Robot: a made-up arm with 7 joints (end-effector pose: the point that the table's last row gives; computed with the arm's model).
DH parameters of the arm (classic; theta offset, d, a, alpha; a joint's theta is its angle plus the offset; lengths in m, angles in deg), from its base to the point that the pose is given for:
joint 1: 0 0.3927 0 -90
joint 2: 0 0 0 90
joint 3: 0 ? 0.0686 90
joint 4: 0 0 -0.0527 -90
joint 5: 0 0.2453 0 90
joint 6: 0 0 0.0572 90
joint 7: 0 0 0 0
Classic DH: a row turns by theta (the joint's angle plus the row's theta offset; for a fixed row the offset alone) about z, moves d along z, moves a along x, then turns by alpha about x.
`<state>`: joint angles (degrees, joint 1 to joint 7).
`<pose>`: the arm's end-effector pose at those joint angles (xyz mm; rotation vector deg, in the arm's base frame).
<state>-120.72 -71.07 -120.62 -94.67 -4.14 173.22 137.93</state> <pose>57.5 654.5 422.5 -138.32 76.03 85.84</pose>
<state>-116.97 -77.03 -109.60 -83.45 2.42 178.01 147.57</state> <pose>31.3 686.4 430.7 107.66 -91.88 -102.81</pose>
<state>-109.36 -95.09 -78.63 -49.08 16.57 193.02 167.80</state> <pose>71.6 730.0 348.2 1.09 -114.14 -107.50</pose>
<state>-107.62 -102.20 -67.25 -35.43 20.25 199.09 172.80</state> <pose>107.9 716.1 266.2 -38.23 -116.64 -95.51</pose>
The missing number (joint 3, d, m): 0.4812
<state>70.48 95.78 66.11 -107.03 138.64 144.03 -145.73</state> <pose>-148.8 474.9 185.7 -82.34 -47.66 46.05</pose>
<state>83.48 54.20 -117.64 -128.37 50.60 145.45 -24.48</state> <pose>302.2 159.2 764.4 135.97 -36.96 56.62</pose>
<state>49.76 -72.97 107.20 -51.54 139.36 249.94 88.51</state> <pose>-542.9 -347.1 533.7 -74.24 40.91 86.35</pose>
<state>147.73 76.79 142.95 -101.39 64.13 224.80 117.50</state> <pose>-486.9 71.0 708.0 75.11 -18.79 -41.62</pose>
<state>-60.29 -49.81 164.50 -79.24 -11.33 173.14 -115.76</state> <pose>-273.1 616.6 582.1 -76.07 129.29 59.32</pose>
